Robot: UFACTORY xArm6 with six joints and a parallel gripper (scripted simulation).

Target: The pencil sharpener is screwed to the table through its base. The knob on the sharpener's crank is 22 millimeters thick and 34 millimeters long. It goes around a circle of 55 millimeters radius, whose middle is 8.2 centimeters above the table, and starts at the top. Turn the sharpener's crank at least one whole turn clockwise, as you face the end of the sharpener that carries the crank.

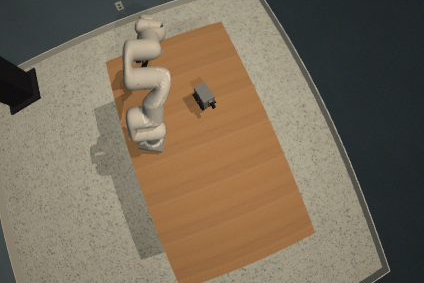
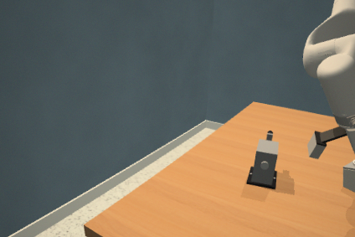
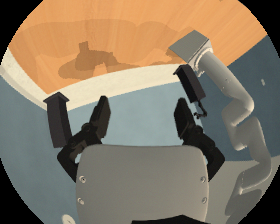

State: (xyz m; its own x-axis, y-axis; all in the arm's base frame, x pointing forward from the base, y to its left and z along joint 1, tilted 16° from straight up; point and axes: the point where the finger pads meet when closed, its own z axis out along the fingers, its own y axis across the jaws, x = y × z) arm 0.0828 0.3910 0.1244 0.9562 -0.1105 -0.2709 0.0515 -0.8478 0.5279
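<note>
The dark crank knob lies 27 cm ahead of my hand, 37 cm to the right of it and 12 cm below it.
</note>
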